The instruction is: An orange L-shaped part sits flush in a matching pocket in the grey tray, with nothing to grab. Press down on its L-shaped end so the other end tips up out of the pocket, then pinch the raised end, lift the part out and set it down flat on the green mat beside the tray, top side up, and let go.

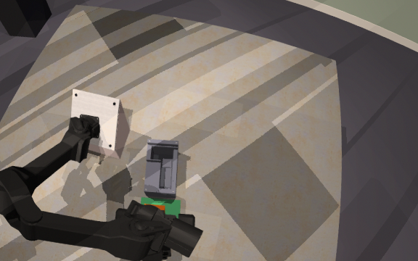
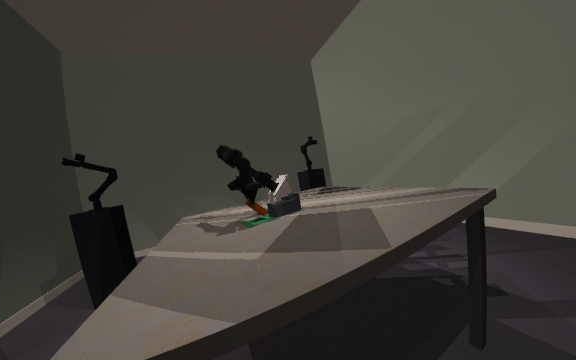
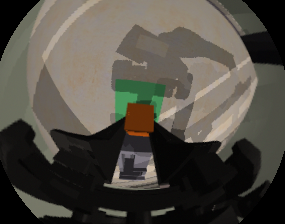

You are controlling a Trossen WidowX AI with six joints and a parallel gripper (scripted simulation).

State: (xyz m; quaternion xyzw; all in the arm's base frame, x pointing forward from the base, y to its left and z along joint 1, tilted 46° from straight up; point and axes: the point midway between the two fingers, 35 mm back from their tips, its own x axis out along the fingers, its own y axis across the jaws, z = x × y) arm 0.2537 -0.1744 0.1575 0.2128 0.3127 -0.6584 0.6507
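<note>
My gripper tip is now 10 cm above the green mat and 2 cm to the right of it. The rest, counted from my gripper tip: orange L-shaped part: 3 cm to the left, 3 cm below, 2 cm behind.
</note>
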